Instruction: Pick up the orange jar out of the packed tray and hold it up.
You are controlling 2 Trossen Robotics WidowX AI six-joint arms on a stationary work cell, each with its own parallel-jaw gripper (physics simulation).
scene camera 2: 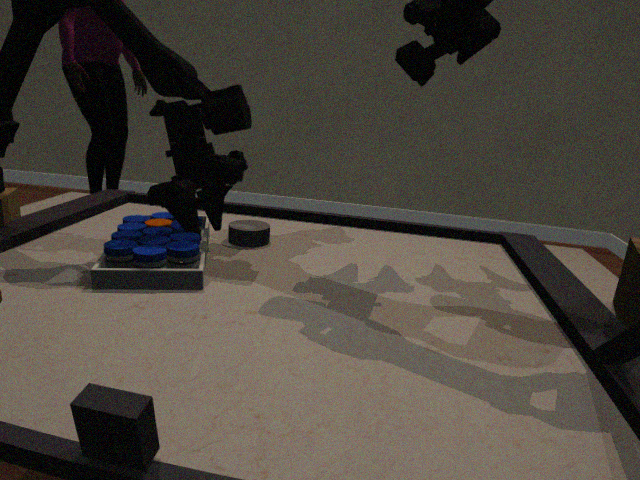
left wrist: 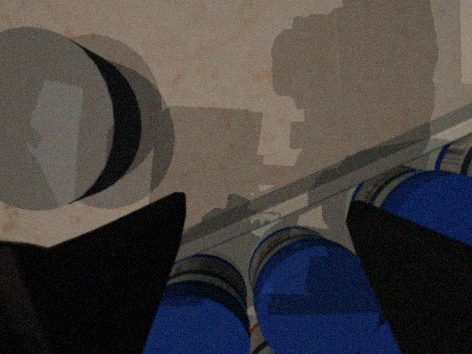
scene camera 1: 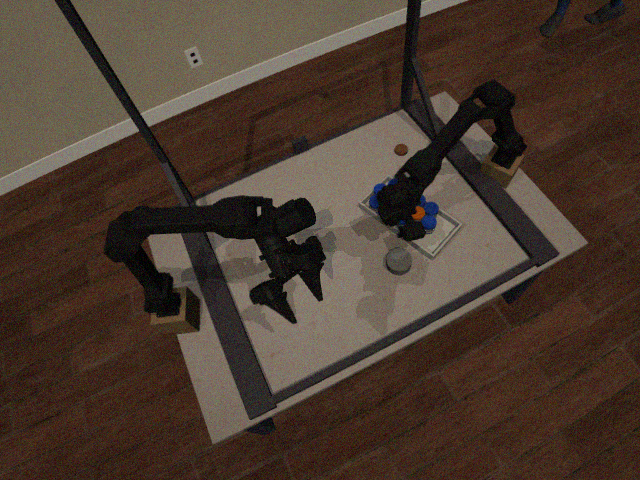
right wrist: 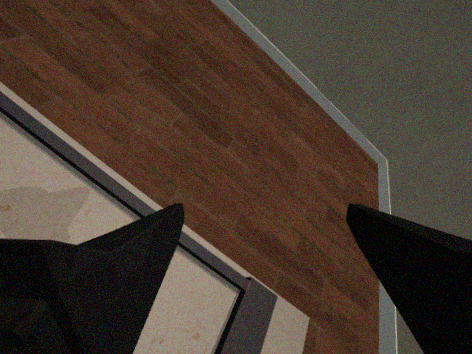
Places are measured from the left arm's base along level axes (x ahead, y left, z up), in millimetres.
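Pixels of known places: left gripper, fingertip midpoint: (scene camera 2: 207, 235) (left wrist: 267, 207) (scene camera 1: 394, 228); right gripper, fingertip midpoint: (scene camera 2: 440, 73) (scene camera 1: 308, 311) (right wrist: 264, 211); left arm's base at its link origin: (scene camera 1: 503, 158); right arm's base at its link origin: (scene camera 1: 168, 305).
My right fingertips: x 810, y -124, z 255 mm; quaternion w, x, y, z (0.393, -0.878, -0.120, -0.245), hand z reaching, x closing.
Note:
Ahead of a thing's pixels: the offset from my right fingertips to its middle.
The orange jar {493 mm back, 7 mm right, 299 mm down} (scene camera 1: 419, 212) (scene camera 2: 158, 222) stands upright among several blue-lidded jars {484 mm back, 38 mm left, 299 mm down} (scene camera 1: 429, 222) {504 mm back, 147 mm right, 299 mm down} (scene camera 2: 149, 253) {454 mm back, 34 mm right, 296 mm down} (left wrist: 320, 295) in the light-rimmed tray {490 mm back, 31 mm right, 326 mm down} (scene camera 1: 432, 255) (scene camera 2: 149, 279). In the left wrist view a thin orange sliver shows between two blue lids near the bottom edge. My left gripper (scene camera 2: 205, 227) (left wrist: 267, 207) is open and empty, pointing down low over the tray, its tips near lid height. In its wrist view two blue jars lie between the fingers. In scene camera 1 its arm hides part of the jars. My right gripper (scene camera 1: 308, 311) (right wrist: 264, 211) is open and empty, high above the table, away from the tray.
A grey round container {335 mm back, 28 mm left, 310 mm down} (scene camera 1: 398, 260) (scene camera 2: 249, 233) (left wrist: 50, 120) stands close beside the tray. A small brown disc {710 mm back, 195 mm right, 319 mm down} (scene camera 1: 401, 149) lies farther up the table in scene camera 1. A dark block {521 mm back, 493 mm right, 293 mm down} (scene camera 2: 113, 423) stands on the frame rail. Dark rails border the table.

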